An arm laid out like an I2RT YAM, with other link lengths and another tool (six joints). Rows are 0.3 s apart.
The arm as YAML. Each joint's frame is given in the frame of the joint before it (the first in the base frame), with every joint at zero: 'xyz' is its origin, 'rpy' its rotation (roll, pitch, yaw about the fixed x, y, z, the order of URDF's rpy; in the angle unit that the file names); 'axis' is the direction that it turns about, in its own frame. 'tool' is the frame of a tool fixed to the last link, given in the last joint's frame.
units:
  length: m
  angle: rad
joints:
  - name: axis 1
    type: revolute
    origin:
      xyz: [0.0, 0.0, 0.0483]
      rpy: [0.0, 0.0, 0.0]
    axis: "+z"
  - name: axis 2
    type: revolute
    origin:
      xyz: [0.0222, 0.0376, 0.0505]
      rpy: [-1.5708, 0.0, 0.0]
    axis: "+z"
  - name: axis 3
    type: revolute
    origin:
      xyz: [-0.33, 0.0, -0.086]
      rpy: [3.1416, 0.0, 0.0]
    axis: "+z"
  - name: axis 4
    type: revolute
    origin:
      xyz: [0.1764, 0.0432, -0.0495]
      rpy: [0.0, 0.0, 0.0]
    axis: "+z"
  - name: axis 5
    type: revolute
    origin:
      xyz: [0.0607, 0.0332, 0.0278]
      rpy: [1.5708, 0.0, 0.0]
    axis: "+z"
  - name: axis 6
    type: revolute
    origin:
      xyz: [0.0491, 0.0, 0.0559]
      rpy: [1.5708, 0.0, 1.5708]
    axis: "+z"
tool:
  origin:
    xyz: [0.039, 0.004, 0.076]
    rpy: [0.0, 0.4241, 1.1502]
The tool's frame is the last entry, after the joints.
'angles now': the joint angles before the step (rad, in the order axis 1, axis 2, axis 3, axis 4, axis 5, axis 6). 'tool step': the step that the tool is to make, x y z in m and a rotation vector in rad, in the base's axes. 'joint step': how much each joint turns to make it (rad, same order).
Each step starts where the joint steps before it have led.
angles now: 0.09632, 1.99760, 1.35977, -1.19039, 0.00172, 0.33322
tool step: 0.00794, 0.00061, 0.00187, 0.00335, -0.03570, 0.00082
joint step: -0.00037, -0.00038, 0.02789, 0.00759, 0.00037, -0.00113
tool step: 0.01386, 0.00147, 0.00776, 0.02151, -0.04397, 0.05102
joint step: 0.00039, 0.00000, 0.06865, -0.02288, -0.00686, -0.05303
